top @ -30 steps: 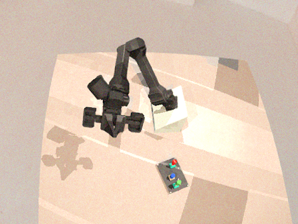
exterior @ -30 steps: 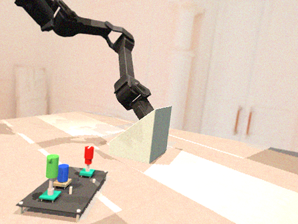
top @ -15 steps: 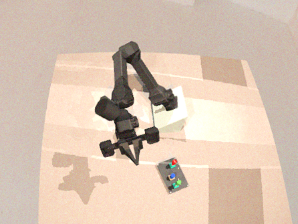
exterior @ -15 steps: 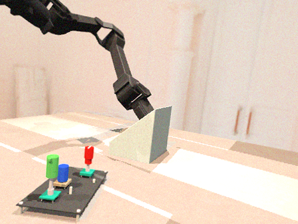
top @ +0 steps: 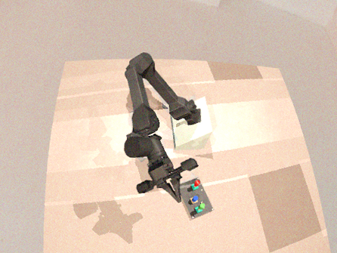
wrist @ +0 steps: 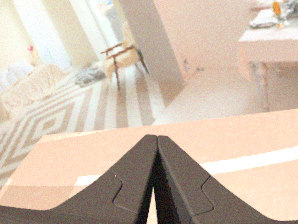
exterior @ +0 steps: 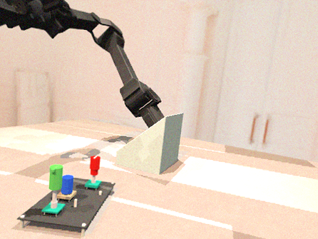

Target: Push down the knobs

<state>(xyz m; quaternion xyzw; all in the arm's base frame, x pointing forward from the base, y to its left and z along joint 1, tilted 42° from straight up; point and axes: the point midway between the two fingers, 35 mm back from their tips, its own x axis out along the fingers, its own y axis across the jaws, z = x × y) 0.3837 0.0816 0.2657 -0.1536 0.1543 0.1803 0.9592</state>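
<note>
Right now my gripper tip is 16 cm past the red knob, 11 cm to the right of it and 26 cm above it.
</note>
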